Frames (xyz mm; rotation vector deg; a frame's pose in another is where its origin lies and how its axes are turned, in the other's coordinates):
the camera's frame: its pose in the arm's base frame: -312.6 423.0 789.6 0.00 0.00 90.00
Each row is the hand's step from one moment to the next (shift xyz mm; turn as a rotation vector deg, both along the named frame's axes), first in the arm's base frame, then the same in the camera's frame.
Working: the arm's base frame: its pose in the camera's frame: -423.0 -312.6 -789.6 0.00 0.00 -90.00

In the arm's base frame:
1: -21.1 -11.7 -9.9 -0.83 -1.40 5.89
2: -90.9 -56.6 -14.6 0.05 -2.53 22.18
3: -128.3 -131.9 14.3 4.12 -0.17 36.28
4: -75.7 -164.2 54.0 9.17 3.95 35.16
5: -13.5 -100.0 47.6 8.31 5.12 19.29
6: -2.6 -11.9 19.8 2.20 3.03 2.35
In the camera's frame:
1: -11.7 21.1 -9.9 -1.40 0.83 5.89
2: -56.6 90.9 -14.6 -2.53 -0.05 22.18
3: -131.9 128.3 14.3 -0.17 -4.12 36.28
4: -164.2 75.7 54.0 3.95 -9.17 35.16
5: -100.0 13.5 47.6 5.12 -8.31 19.29
6: -11.9 2.6 19.8 3.03 -2.20 2.35

